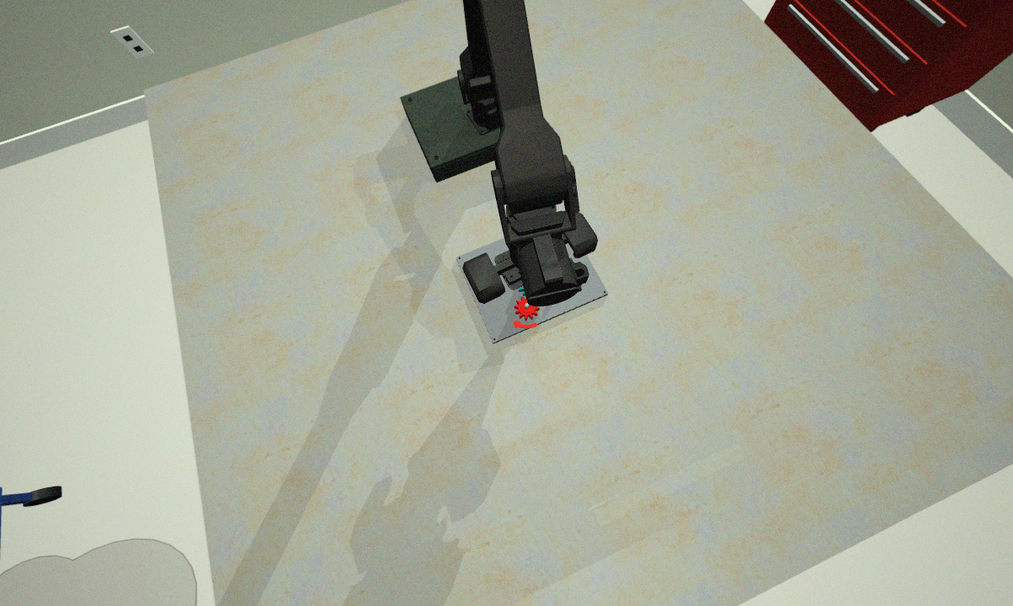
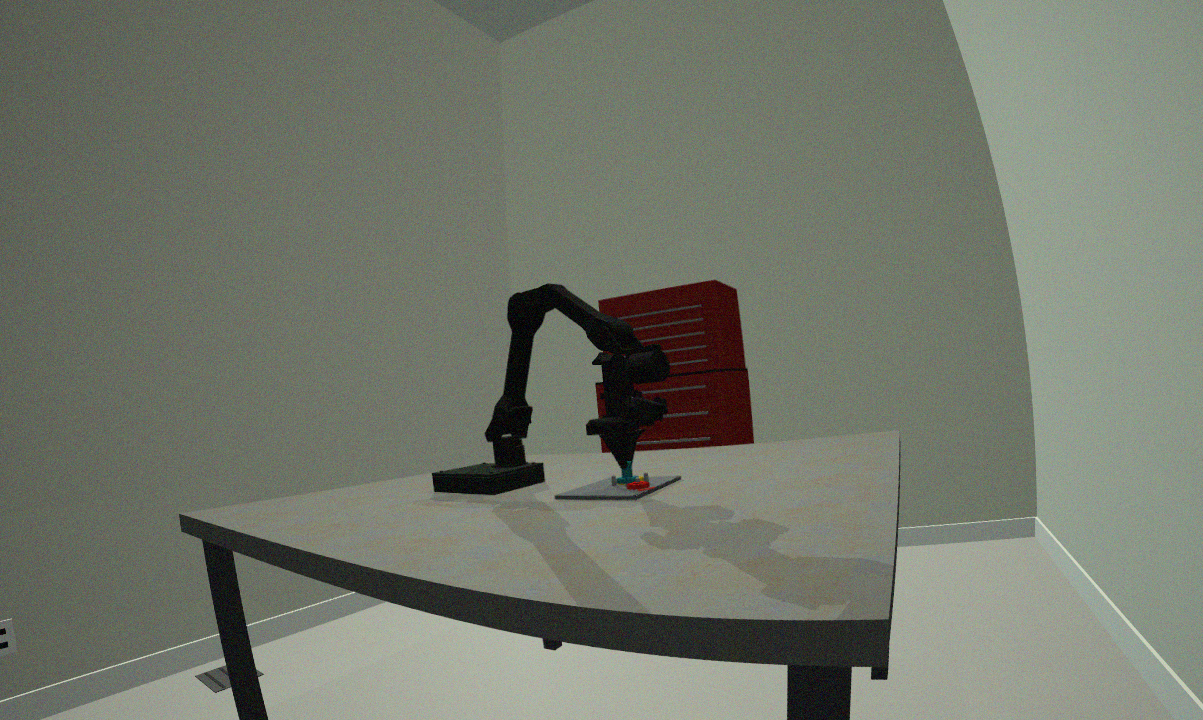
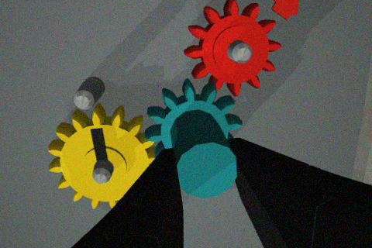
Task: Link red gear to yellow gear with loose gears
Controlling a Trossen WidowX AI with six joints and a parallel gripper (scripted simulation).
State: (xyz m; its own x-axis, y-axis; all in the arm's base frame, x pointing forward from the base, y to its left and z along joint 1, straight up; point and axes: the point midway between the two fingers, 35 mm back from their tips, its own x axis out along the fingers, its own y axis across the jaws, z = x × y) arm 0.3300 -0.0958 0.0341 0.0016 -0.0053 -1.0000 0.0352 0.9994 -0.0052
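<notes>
Right now my gripper tip is 1 cm above the teal gear. The rest, counted from my gripper tip: red arrow: 5 cm ahead, 4 cm to the right, 4 cm below; then red gear: 3 cm ahead, 2 cm to the right, 3 cm below; then yellow gear: 1 cm behind, 4 cm to the left, 3 cm below.
</notes>
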